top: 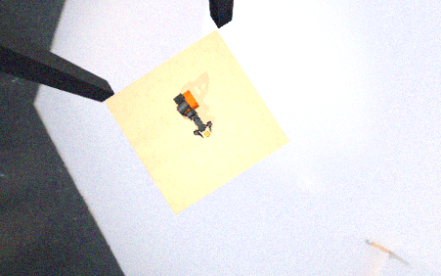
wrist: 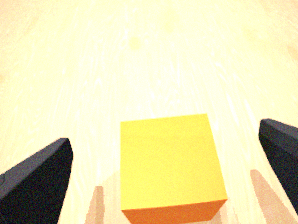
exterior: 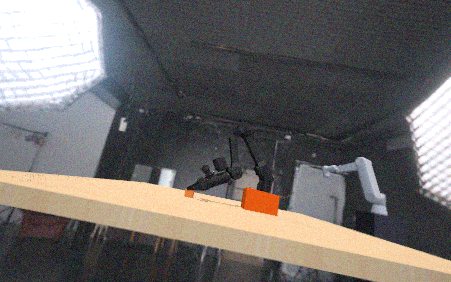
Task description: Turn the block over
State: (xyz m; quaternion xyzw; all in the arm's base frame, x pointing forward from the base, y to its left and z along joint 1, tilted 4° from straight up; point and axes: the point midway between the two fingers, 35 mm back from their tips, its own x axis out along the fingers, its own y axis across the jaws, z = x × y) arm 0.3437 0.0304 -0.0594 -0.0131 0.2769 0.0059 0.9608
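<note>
The block lies 3 cm below my gripper tip and 1 cm behind it.
</note>
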